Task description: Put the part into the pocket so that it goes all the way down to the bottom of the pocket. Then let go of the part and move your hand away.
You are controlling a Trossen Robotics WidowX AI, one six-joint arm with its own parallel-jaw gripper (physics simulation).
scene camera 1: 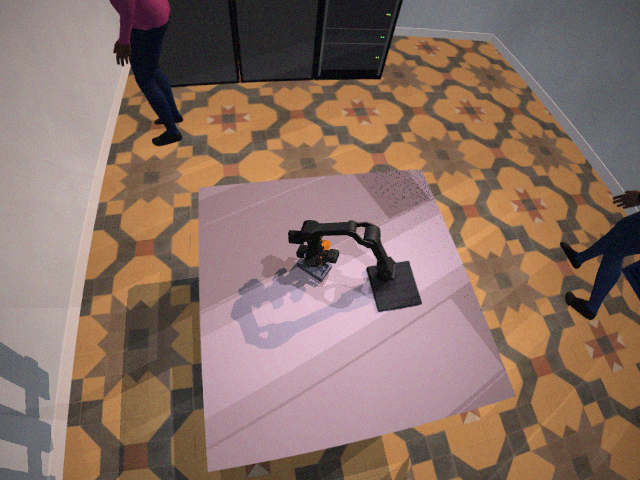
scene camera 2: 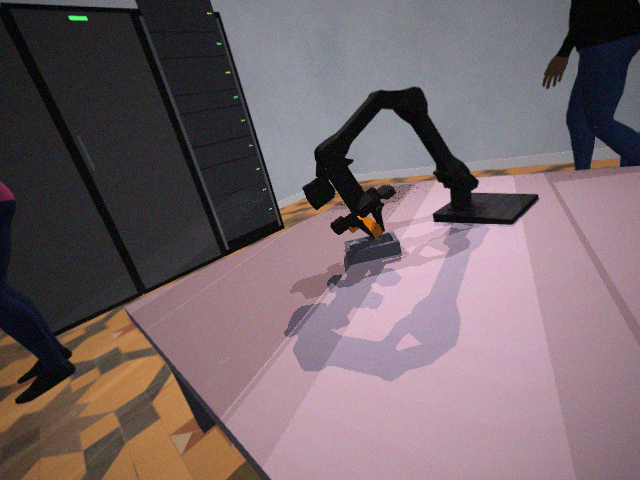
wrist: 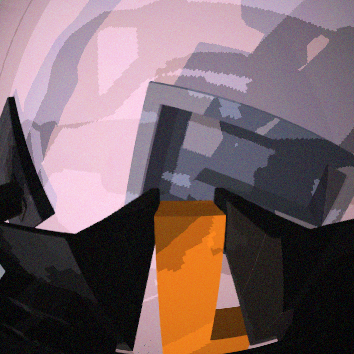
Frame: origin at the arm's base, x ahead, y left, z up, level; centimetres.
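Where they show: gripper, fingertip midpoint: (scene camera 1: 321,264) (scene camera 2: 379,234) (wrist: 186,195); arm's base, link origin: (scene camera 1: 384,275) (scene camera 2: 461,207) (wrist: 17,197).
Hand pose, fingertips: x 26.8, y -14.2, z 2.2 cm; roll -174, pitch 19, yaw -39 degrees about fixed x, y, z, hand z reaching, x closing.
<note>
Things, the pixels of their top centre, and the offset from my fingertips. Level surfaces: height alone.
- orange part, top centre: (wrist: 195,340) (scene camera 2: 360,216) (scene camera 1: 321,248) dz +4.8, dx -1.9, dy -5.6 cm
- grey-blue pocket block, top centre: (wrist: 241,192) (scene camera 2: 370,241) (scene camera 1: 314,263) dz -0.9, dx +2.4, dy -1.7 cm
- pink table top, surface height: dz -4.5 cm
The orange part (scene camera 1: 326,244) (scene camera 2: 370,225) (wrist: 187,275) is a block between the black fingers, tilted in the scene camera 2 view. My gripper (scene camera 1: 316,260) (scene camera 2: 377,234) (wrist: 186,195) is shut on it. The grey-blue pocket block (scene camera 1: 321,278) (scene camera 2: 374,253) (wrist: 137,165) lies on the table under the gripper. In the wrist view the part's end shows at the near side of the pocket, towards its left end, and the pocket's floor shows beyond it. The near rim is partly hidden by the part and fingers. I cannot tell whether the part's tip is inside the opening.
The arm's black base plate (scene camera 1: 398,294) (scene camera 2: 501,206) stands on the pink table top (scene camera 1: 336,392) (scene camera 2: 465,413), to the right of the pocket block in both scene views. The arm's shadow falls across the table. Dark cabinets (scene camera 1: 276,41) (scene camera 2: 82,129) and people stand beyond the table.
</note>
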